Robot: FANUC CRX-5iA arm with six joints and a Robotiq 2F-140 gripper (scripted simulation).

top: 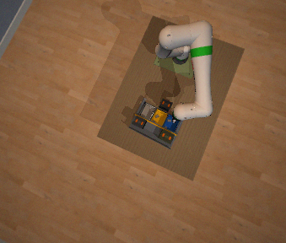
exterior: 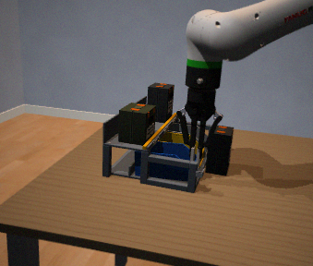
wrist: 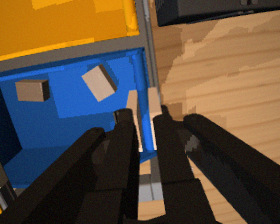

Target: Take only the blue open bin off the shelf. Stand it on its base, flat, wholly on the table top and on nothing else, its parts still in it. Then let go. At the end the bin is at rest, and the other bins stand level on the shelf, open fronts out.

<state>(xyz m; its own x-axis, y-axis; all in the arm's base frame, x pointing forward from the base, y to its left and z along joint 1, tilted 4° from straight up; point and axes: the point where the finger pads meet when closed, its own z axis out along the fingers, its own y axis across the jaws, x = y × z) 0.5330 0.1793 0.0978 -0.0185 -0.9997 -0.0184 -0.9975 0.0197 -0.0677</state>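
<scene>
My hand is 8 cm short of the blue bin and 2 cm above it. From my hand the other things lie so: grey bin: 7 cm ahead, 23 cm to the right, 3 cm below; yellow bin: 8 cm ahead, 11 cm to the right, 3 cm below.
</scene>
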